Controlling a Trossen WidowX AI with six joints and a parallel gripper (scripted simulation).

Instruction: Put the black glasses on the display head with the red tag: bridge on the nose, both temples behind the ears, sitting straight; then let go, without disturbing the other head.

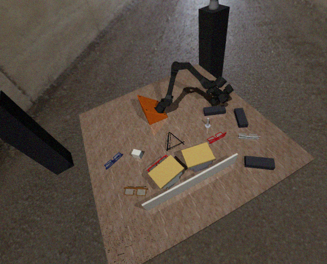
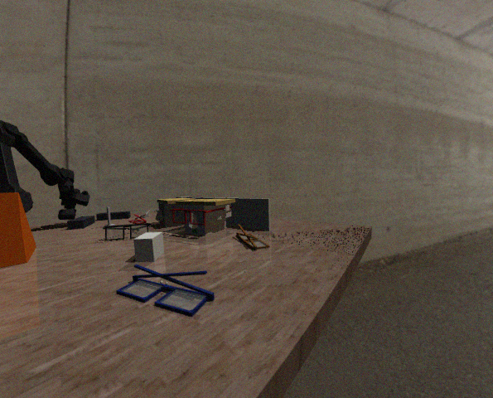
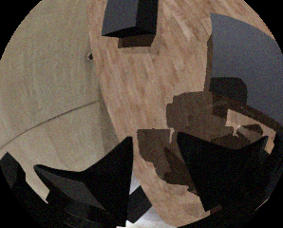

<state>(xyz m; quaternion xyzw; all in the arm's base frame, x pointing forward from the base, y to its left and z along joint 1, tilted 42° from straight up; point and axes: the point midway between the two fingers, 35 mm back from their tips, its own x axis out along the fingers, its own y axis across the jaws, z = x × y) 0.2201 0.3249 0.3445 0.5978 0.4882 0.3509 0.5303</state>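
My gripper tip is 27 cm to the left of the stand, 9 cm short of it and 2 cm above it. From my gripper tip the other things lie so: white cube: 81 cm to the right, 2 cm below, 1 cm ahead; white panel: 62 cm to the right, 39 cm ahead, 1 cm above.
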